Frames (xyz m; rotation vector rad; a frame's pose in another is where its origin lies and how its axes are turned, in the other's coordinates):
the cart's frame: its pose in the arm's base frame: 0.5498 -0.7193 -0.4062 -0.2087 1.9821 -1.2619
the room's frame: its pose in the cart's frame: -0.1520 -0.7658 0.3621 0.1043 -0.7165 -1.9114
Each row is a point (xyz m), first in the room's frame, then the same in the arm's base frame.
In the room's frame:
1: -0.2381 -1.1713 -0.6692
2: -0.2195 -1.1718 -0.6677
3: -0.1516 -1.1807 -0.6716
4: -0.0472 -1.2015 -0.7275
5: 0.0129 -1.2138 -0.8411
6: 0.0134 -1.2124 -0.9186
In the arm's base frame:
1: 0.3530 -0.0079 0.5941
2: 0.3594 -0.0145 0.6104
3: 0.3761 -0.0309 0.6748
4: 0.3577 -0.0411 0.7932
5: 0.2720 -0.0329 0.8894
6: 0.2001 -0.0212 0.9160

